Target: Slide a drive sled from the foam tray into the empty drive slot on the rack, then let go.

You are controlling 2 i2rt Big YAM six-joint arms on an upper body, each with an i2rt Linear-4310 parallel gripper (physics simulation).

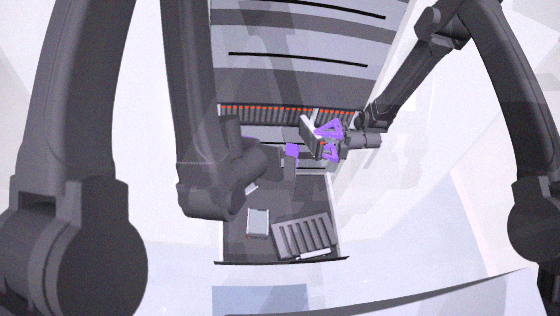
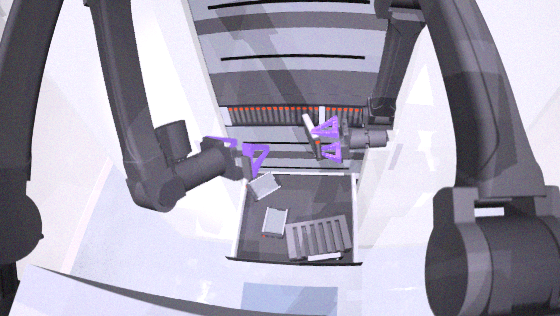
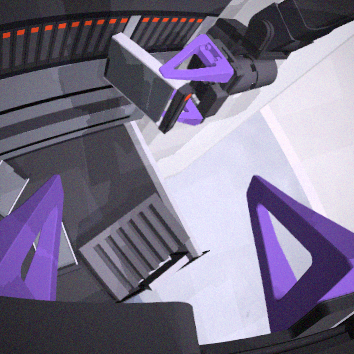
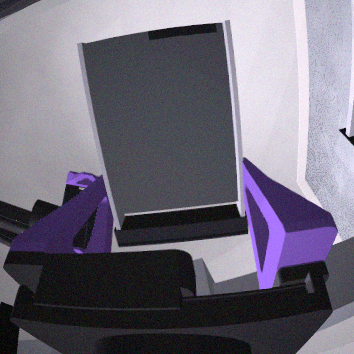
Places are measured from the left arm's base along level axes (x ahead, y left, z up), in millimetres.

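Pixels of known places: left gripper, fingertip midpoint: [image 1: 276,144] [image 2: 251,144] [image 3: 157,183]; right gripper, fingertip midpoint: [image 1: 312,142] [image 2: 313,141] [image 3: 152,94] [image 4: 173,173].
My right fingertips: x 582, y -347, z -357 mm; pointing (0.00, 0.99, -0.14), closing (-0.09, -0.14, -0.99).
Ahead of a thing's pixels: the offset from my right fingertips to its middle. "spot": to the spot under its first point.
A drive sled @(3 mm left, 20 mm ahead, 2 mm down) [image 1: 308,135] [image 2: 312,134] [image 3: 137,80] [image 4: 162,120], a grey slab with light edges and a dark front bar, is gripped by its side edges. My right gripper [image 1: 319,141] [image 2: 318,140] [image 4: 173,173] is shut on it and holds it tilted in front of the rack @(spot: 108 mm left, 122 mm ahead, 82 mm up) [image 1: 275,90] [image 2: 280,90]. A light gap [image 1: 314,116] [image 2: 321,115] [image 3: 134,27] breaks the row of orange-tabbed drives behind the sled. My left gripper [image 2: 250,145] [image 3: 157,183] is open and empty, left of the sled. The slotted foam tray @(27 mm right, 154 mm back, 342 mm down) [image 1: 277,239] [image 2: 290,240] lies in the drawer.
The pulled-out drawer @(spot: 157 mm right, 73 mm back, 338 mm down) [image 1: 334,215] [image 2: 356,215] sits below the rack. Two loose grey units @(134 mm left, 87 mm back, 361 mm down) [image 1: 257,222] [image 2: 275,221] @(194 mm left, 61 mm ahead, 346 mm down) [image 2: 264,186] lie in it left of the foam tray, the rear one near my left gripper. A white strip shows at the foam tray's front edge.
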